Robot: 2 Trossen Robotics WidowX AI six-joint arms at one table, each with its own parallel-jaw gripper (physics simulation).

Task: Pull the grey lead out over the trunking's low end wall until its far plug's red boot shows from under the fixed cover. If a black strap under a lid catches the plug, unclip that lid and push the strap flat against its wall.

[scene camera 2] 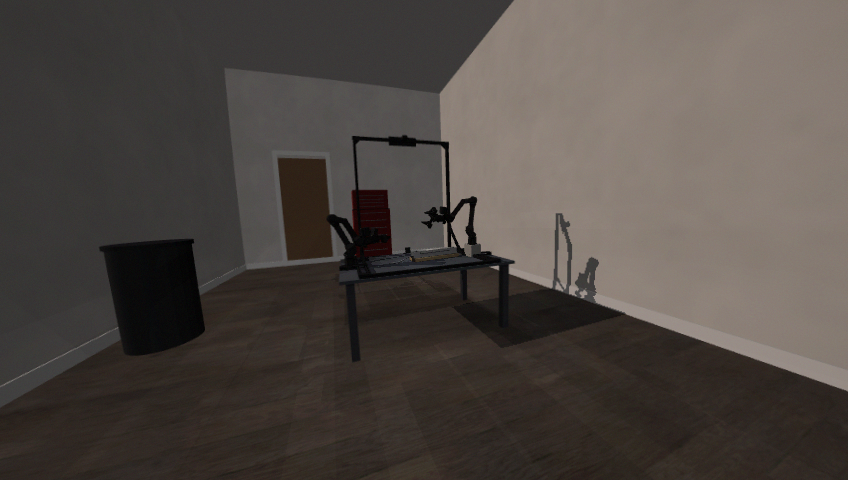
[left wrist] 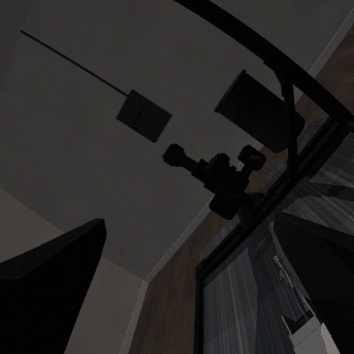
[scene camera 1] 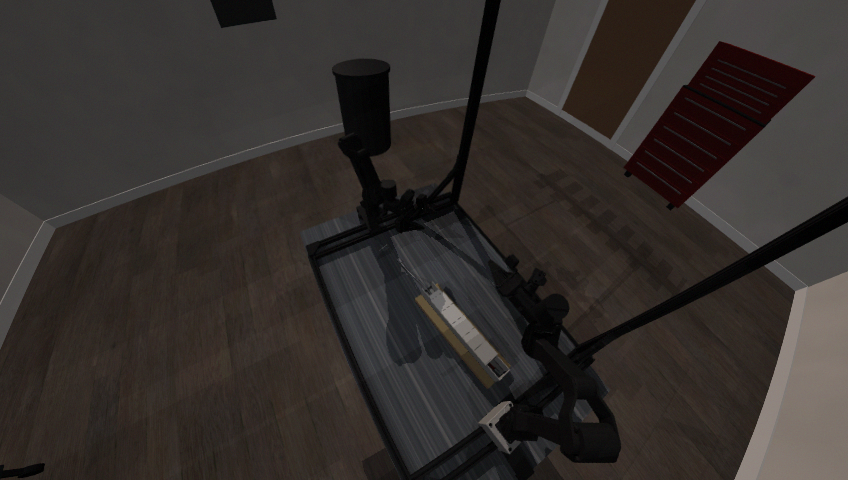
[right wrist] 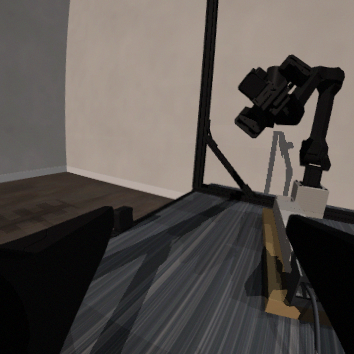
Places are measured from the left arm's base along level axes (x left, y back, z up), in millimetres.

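Pixels of known places: left gripper, fingertip midpoint: [scene camera 2: 422, 217] [left wrist: 190, 224] [scene camera 1: 491, 262] [right wrist: 274, 83]; right gripper, fingertip midpoint: [left wrist: 253, 176] [scene camera 1: 430, 220] [right wrist: 202, 219]; left arm's base, origin of the base link: [scene camera 2: 472, 244] [scene camera 1: 510, 426] [right wrist: 310, 184]; right arm's base, origin of the base link: [scene camera 2: 350, 265] [left wrist: 247, 203] [scene camera 1: 372, 212].
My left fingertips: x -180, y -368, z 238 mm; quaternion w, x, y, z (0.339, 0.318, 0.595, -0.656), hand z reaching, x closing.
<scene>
For each thing: its middle in the pictures, then the offset to it from my left fingertips. "*": a spot on its surface instead. Level surfaces: height alone.
- tan wooden base, surface spot: [right wrist: 270, 245] * dx +43, dy +16, dz -313 mm
- thin grey lead, surface spot: [right wrist: 316, 320] * dx +91, dy -179, dz -298 mm
- striped grey table, its level: dz -337 mm
The white trunking [scene camera 1: 465, 330] [left wrist: 316, 344] lies on a tan wooden base [scene camera 1: 445, 331] [right wrist: 270, 245]. Its lids look seated in a row; a dark recess with a small reddish spot shows at its lower right end in scene camera 1. The thin grey lead [scene camera 1: 414, 274] [right wrist: 316, 320] runs out of the other end onto the table. The strap and plug cannot be made out. My right gripper [right wrist: 202, 219] is open and empty, low over the table past the lead's end of the trunking. My left gripper [scene camera 2: 426, 218] [left wrist: 190, 224] is open and empty, raised well above the table.
A black frame with tall posts [scene camera 1: 476, 89] [right wrist: 204, 100] borders the striped grey table [scene camera 1: 380, 356]. A black bin [scene camera 1: 364, 107] [scene camera 2: 153, 297] and a red tool cabinet [scene camera 1: 714, 127] stand away from the table. The left arm's white base block [right wrist: 310, 199] stands beyond the trunking.
</scene>
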